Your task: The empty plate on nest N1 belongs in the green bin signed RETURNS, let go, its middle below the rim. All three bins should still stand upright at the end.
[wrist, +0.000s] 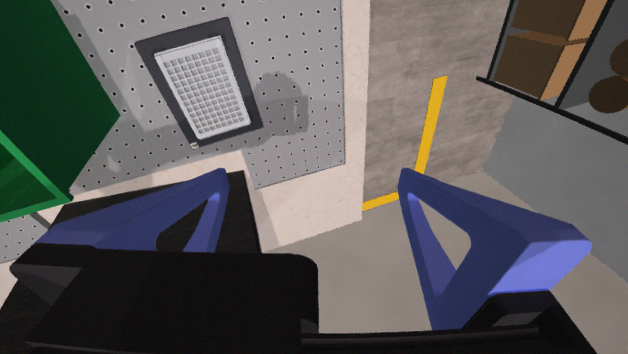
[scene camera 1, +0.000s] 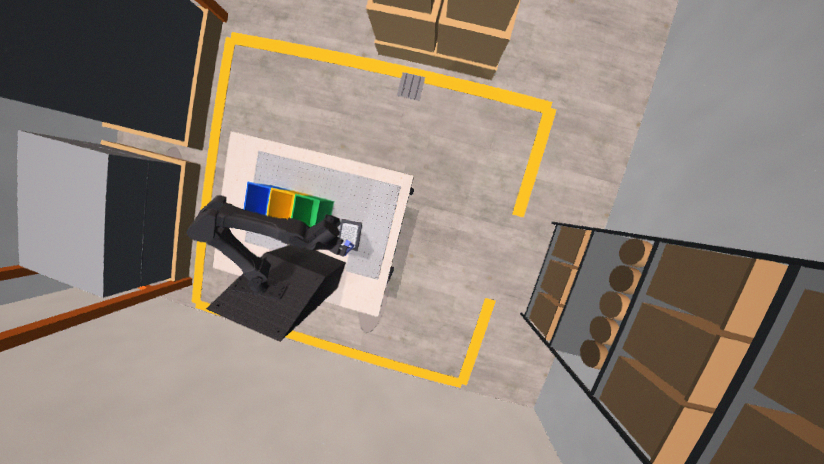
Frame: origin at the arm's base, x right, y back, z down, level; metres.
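Seen in the pictures: gripper, between the fingertips: [wrist: 313, 177] [scene camera 1: 344, 242]; arm's base, origin of its link: [scene camera 1: 260, 288].
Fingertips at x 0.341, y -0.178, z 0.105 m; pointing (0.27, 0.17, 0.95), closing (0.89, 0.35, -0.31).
Offsets run from my fingertips to a thing's top centre. "spot": to the spot under its first point. Level surfaces: height alone.
A white plate with a grid of wells @[spot: dx -0.071, dy -0.017, dz +0.258 m] [scene camera 1: 349, 231] [wrist: 205, 87] lies flat in its dark nest @[spot: dx -0.028, dy +0.024, dz +0.272 m] [wrist: 244, 85] on the pegboard. My gripper [scene camera 1: 347, 246] [wrist: 313, 177] is open, with nothing between its blue fingers. It hangs above the board close to the nest's near edge; in the wrist view the plate lies ahead and left of the fingertips. The green bin @[dx -0.242, dy -0.118, dz +0.104 m] [scene camera 1: 303, 208] [wrist: 50, 100] stands upright left of the nest. The yellow bin @[dx -0.367, dy -0.152, dz +0.104 m] [scene camera 1: 280, 202] and the blue bin @[dx -0.493, dy -0.186, dz +0.104 m] [scene camera 1: 257, 197] stand upright in line beyond it. The arm hides the bins' near side. No bin sign is readable.
The pegboard @[dz +0.284 m] [scene camera 1: 369, 193] [wrist: 310, 50] lies on the pale table @[dz +0.297 m] [scene camera 1: 360, 293] [wrist: 310, 210]. The dark block under the arm's base [scene camera 1: 253, 308] [wrist: 242, 220] overlaps the table's near side. A shelf rack with boxes stands far right. The green bin's wall rises close to the nest.
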